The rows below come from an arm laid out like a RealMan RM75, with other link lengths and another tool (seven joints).
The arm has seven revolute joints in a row. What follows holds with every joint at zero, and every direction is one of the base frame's. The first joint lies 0.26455 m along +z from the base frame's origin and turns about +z. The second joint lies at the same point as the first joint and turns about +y. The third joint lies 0.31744 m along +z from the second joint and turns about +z. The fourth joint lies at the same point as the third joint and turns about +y. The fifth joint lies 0.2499 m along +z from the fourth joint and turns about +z. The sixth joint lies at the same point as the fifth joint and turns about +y. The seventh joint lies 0.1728 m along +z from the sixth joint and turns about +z. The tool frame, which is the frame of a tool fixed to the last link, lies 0.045 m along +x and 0.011 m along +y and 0.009 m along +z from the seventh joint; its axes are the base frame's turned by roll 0, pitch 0.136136 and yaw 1.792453 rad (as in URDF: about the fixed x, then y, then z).
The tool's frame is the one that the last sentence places.
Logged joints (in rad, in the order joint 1, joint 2, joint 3, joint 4, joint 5, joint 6, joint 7), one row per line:
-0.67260, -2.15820, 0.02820, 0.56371, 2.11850, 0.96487, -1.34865
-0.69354, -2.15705, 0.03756, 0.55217, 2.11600, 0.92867, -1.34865
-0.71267, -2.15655, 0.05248, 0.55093, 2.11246, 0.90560, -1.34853
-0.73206, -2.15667, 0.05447, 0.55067, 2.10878, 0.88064, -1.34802
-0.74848, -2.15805, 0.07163, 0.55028, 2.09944, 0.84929, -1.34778
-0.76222, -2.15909, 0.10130, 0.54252, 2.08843, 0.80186, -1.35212
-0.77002, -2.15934, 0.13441, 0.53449, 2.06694, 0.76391, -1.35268
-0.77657, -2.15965, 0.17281, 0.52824, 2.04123, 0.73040, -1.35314
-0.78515, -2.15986, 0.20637, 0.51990, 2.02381, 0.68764, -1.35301
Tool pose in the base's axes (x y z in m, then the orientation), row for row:
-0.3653, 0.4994, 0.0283, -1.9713, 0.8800, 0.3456
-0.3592, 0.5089, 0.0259, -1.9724, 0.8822, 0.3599
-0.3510, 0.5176, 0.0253, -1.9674, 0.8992, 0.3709
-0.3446, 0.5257, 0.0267, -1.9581, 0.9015, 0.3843
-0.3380, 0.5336, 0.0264, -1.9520, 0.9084, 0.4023
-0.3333, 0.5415, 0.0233, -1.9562, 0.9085, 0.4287
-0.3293, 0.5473, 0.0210, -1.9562, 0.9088, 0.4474
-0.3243, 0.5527, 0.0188, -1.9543, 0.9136, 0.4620
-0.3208, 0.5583, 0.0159, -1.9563, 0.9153, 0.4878
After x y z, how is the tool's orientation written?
As a rotation vector, in radians.
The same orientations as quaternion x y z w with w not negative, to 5 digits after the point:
-0.80075, 0.35746, 0.14038, 0.45969
-0.80053, 0.35805, 0.14607, 0.45784
-0.79782, 0.36465, 0.15041, 0.45595
-0.79486, 0.36595, 0.15600, 0.45820
-0.79228, 0.36870, 0.16329, 0.45792
-0.79259, 0.36810, 0.17370, 0.45401
-0.79198, 0.36794, 0.18113, 0.45230
-0.79069, 0.36963, 0.18692, 0.45082
-0.79022, 0.36972, 0.19704, 0.44724

